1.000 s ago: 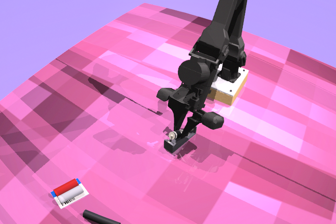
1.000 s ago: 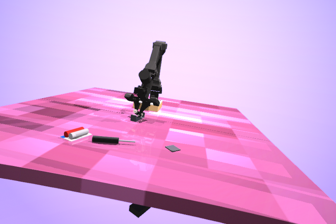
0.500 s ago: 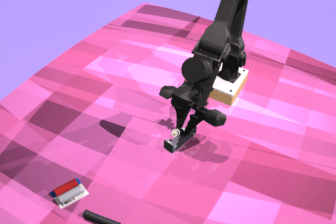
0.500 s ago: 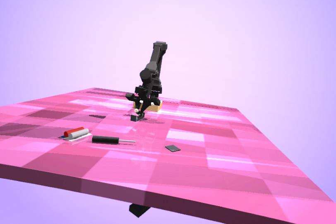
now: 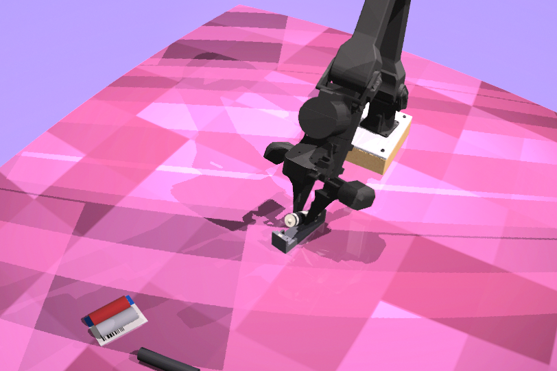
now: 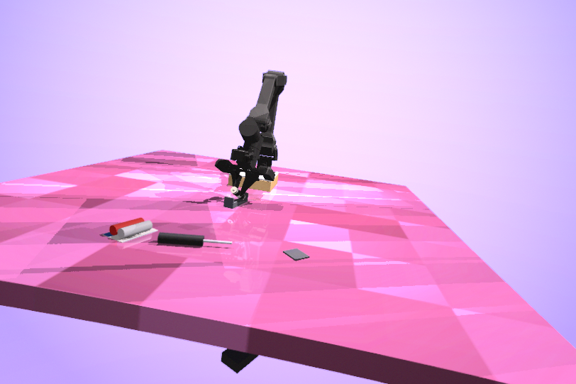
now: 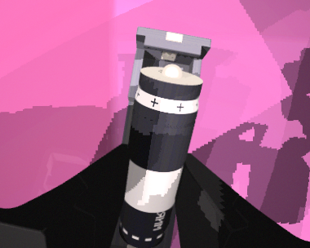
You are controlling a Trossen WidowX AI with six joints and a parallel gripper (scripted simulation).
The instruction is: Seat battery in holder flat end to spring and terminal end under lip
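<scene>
Now: gripper tip 10 mm below the battery. Also, from my gripper tip: black-handled screwdriver 320 mm ahead, 50 mm to the left, 20 mm below; dark plate 270 mm ahead, 250 mm to the left, 30 mm below; blister card 330 mm ahead, 110 mm to the right, 20 mm below.
</scene>
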